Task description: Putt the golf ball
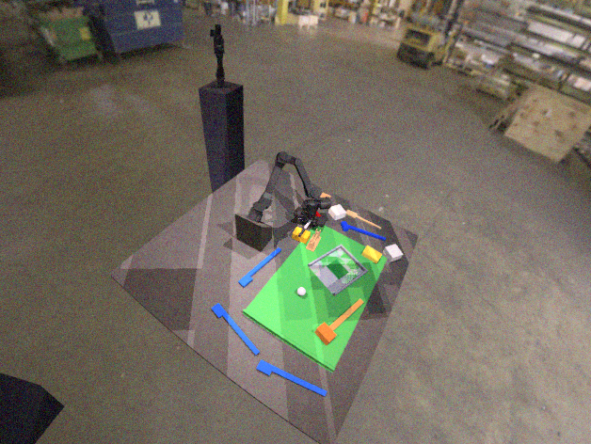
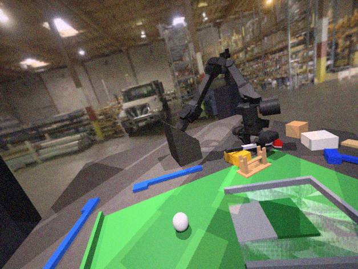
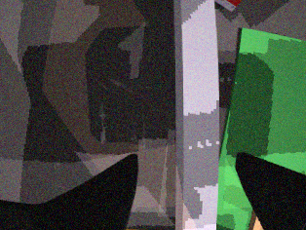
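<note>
Now: gripper tip 2 cm below the red putter. Round my gripper tip: green mat: 33 cm to the right, 22 cm ahead, 1 cm below; then wooden stand: 10 cm to the right, 7 cm ahead, 2 cm above; then yellow block: 41 cm ahead, 3 cm to the right.
</note>
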